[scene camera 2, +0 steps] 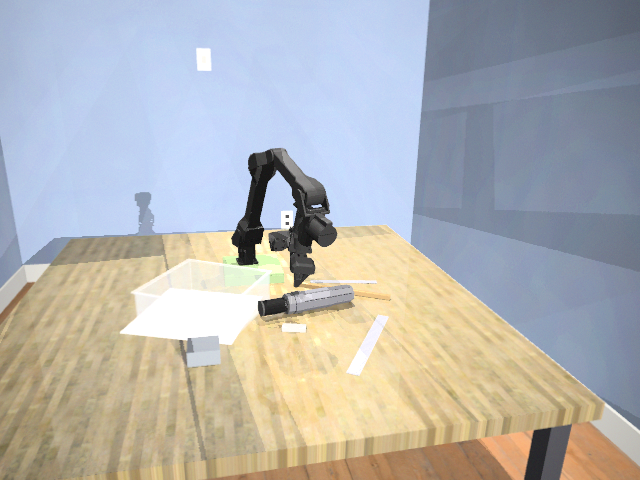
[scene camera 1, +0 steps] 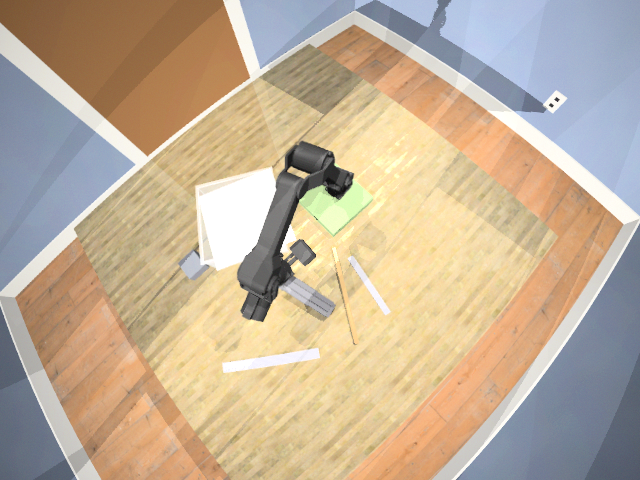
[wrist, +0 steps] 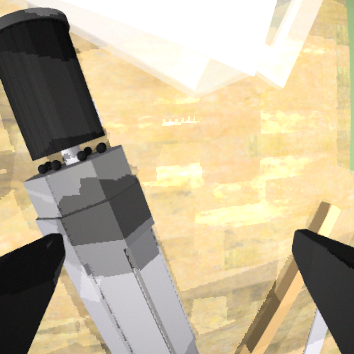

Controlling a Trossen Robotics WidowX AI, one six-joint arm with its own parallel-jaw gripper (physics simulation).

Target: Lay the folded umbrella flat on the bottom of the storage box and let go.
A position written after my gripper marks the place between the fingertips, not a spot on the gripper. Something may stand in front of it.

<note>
My gripper [scene camera 2: 293, 277] is open and holds nothing. Also in view: a folded umbrella [scene camera 2: 295, 302]. A storage box [scene camera 2: 196, 298] and a thin wooden stick [wrist: 291, 282] rest on the table.
The folded umbrella shows as well in scene camera 1 [scene camera 1: 304, 293] and in the wrist view [wrist: 112, 256]. The storage box shows as well in scene camera 1 [scene camera 1: 230, 212] and in the wrist view [wrist: 197, 54]. My gripper also shows in the wrist view [wrist: 179, 243].
</note>
